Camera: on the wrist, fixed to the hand. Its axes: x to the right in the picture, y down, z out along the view.
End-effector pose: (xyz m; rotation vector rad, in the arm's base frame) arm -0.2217 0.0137 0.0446 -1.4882 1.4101 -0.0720
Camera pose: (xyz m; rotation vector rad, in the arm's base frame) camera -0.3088 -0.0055 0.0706 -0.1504 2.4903 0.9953
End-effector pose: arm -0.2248 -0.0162 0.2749 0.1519 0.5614 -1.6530
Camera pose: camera -0.2004 0.0410 0.2059 0.4511 0.5723 0.0300
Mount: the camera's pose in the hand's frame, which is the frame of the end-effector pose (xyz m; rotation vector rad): -0.0270 0.0388 -0.0800 -0.2872 0.2479 1.6270
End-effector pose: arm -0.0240 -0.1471 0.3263 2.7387 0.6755 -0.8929
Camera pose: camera 0.0161 -0.1667 0.4078 2.0622 -1.1920 -0.0136
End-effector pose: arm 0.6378 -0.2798 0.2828 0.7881 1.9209 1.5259
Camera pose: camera 0.6013 -0.3448 0.3383 -1.6642 -0.6117 -1.9086
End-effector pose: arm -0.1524 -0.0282 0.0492 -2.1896 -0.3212 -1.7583
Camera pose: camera -0.2166 -0.0938 0.0346 -1.3436 1.4075 -0.9765
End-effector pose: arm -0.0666 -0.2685 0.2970 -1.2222 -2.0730 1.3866
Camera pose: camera 0.0215 -0.2398 0.3034 2.4990 0.6199 -0.8882
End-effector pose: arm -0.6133 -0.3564 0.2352 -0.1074 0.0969 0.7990
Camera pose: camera -0.6636 -0.3593 0.1571 -0.4220 0.3171 2.4251
